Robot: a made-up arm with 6 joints. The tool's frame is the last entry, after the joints.
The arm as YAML. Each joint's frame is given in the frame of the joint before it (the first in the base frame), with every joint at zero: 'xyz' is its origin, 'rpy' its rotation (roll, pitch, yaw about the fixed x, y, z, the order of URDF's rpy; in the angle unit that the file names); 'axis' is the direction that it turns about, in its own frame. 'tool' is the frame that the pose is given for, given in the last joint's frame.
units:
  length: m
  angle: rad
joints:
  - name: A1
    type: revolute
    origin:
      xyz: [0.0, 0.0, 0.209]
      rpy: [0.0, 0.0, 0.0]
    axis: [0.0, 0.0, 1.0]
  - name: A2
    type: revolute
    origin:
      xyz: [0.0, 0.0, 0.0]
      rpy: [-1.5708, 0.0, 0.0]
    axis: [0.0, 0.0, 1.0]
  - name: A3
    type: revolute
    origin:
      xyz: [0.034, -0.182, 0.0]
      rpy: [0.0, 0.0, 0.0]
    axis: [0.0, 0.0, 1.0]
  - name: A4
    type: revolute
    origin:
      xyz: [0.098, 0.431, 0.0]
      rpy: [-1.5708, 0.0, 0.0]
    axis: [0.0, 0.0, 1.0]
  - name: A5
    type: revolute
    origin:
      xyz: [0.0, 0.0, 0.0]
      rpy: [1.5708, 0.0, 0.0]
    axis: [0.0, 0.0, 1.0]
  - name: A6
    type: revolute
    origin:
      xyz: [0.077, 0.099, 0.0]
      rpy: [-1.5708, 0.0, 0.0]
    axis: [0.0, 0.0, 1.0]
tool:
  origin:
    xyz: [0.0, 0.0, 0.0]
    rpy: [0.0, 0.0, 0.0]
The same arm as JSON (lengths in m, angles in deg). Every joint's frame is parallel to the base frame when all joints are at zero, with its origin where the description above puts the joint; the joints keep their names.
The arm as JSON. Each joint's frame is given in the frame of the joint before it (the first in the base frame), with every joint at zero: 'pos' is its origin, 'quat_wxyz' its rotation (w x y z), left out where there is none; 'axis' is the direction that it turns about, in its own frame. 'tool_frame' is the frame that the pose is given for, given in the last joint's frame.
{
  "length_unit": "m",
  "angle_unit": "deg",
  "joints": [
    {
      "joint": "A1",
      "pos": [
        0.0,
        0.0,
        0.209
      ],
      "axis": [
        0.0,
        0.0,
        1.0
      ]
    },
    {
      "joint": "A2",
      "pos": [
        0.0,
        0.0,
        0.0
      ],
      "axis": [
        0.0,
        1.0,
        0.0
      ]
    },
    {
      "joint": "A3",
      "pos": [
        0.034,
        0.0,
        0.182
      ],
      "axis": [
        0.0,
        1.0,
        0.0
      ]
    },
    {
      "joint": "A4",
      "pos": [
        0.098,
        0.0,
        -0.431
      ],
      "axis": [
        0.0,
        0.0,
        -1.0
      ]
    },
    {
      "joint": "A5",
      "pos": [
        0.0,
        0.0,
        0.0
      ],
      "axis": [
        0.0,
        1.0,
        0.0
      ]
    },
    {
      "joint": "A6",
      "pos": [
        0.077,
        0.0,
        -0.099
      ],
      "axis": [
        0.0,
        0.0,
        -1.0
      ]
    }
  ],
  "tool_frame": {
    "pos": [
      0.0,
      0.0,
      0.0
    ],
    "quat_wxyz": [
      0.000004,
      0.999996,
      0.0,
      0.0
    ]
  }
}

